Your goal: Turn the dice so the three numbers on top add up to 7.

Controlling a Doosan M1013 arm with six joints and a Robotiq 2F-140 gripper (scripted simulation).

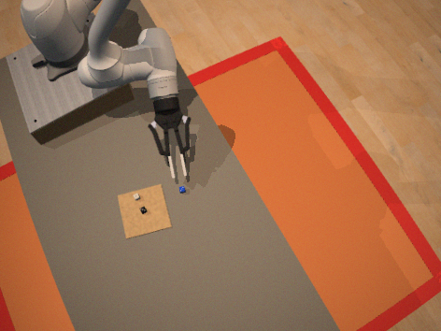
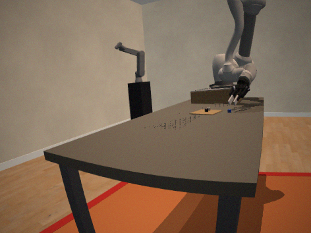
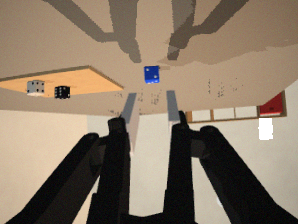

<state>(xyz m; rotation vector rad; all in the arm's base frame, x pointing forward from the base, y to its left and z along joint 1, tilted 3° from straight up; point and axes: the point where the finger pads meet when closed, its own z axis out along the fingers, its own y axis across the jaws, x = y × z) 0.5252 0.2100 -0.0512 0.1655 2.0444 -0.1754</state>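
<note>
Now: hand 60 mm short of the blue die, 10 mm to the left of it and 50 mm above it. From my hand the other things lie so: black die (80 mm ahead, 140 mm to the right, 50 mm below); then tan mat (80 mm ahead, 140 mm to the right, 60 mm below); then white die (30 mm ahead, 150 mm to the right, 50 mm below).
</note>
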